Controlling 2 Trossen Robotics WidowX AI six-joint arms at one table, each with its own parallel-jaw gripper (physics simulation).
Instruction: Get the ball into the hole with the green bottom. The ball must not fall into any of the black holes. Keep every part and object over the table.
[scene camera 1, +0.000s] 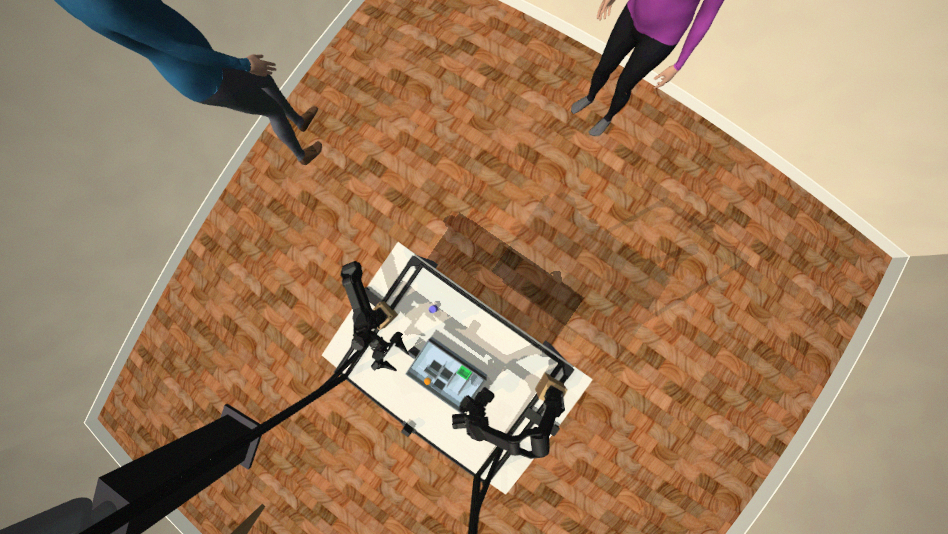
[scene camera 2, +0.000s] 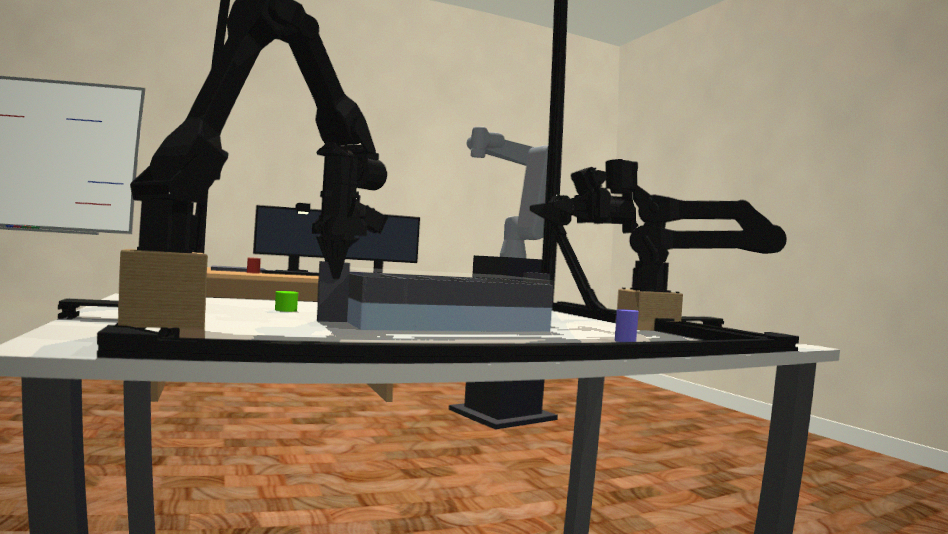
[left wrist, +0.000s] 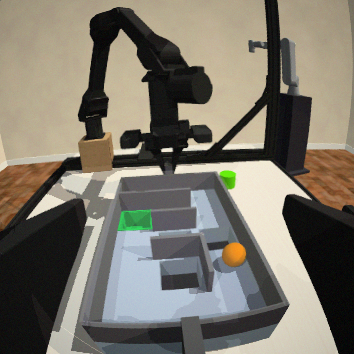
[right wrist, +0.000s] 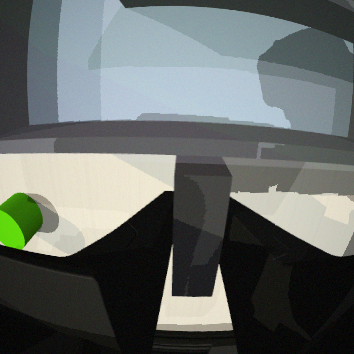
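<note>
The orange ball sits inside the grey-walled maze box, near its right wall in the left wrist view, beside a dark hole. Another black hole lies across a low inner wall. The green-bottomed hole is at the box's far left in the left wrist view. My right gripper is shut on the box's far handle. My left gripper is open and empty, short of and above the near handle.
A green cylinder stands on the table near the box's far end. A purple cylinder stands near the table edge. A black frame bar runs along the table edge.
</note>
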